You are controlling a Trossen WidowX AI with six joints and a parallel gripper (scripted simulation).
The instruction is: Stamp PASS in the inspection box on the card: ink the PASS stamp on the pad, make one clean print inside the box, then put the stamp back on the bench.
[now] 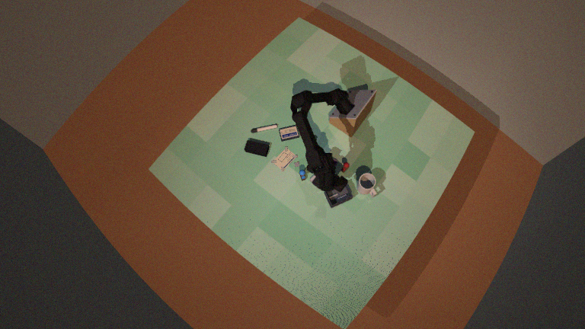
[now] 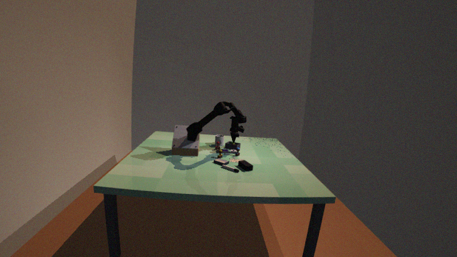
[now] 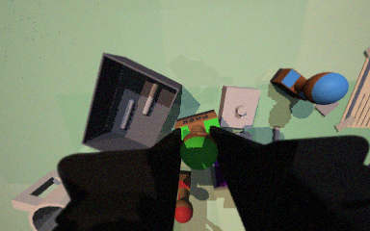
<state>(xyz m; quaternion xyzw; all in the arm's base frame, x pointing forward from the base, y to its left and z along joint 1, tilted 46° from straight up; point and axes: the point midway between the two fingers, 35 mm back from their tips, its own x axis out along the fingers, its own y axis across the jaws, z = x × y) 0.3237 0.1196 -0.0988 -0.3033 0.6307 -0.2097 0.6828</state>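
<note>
The ink pad is 8 cm behind my gripper tip, 6 cm to the right of it and 7 cm below it. Also, from my gripper tip: green-knobbed stamp 1 cm below; black tray 7 cm to the left, 6 cm below; small white block 1 cm ahead, 6 cm to the right, 6 cm below.
</note>
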